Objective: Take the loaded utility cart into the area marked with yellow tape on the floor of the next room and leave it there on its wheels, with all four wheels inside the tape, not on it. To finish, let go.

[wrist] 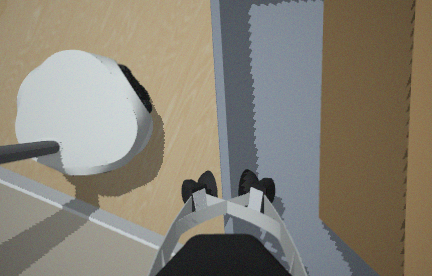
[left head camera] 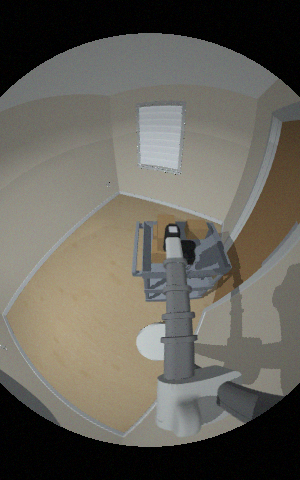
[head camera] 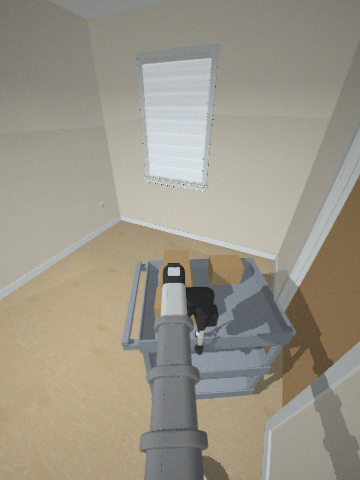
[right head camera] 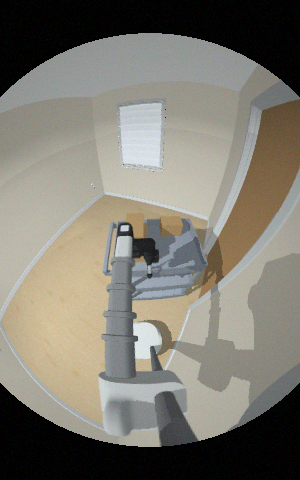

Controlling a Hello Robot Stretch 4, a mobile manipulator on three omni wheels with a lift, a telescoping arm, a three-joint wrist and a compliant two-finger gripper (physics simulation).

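Note:
There's a window with blinds (head camera: pixel 177 86), and the left head camera view has that window with blinds (left head camera: pixel 159 124) as well, same as the right head camera view, where you get the window with blinds (right head camera: pixel 140 123). And then there's the gripper (wrist: pixel 228 185).

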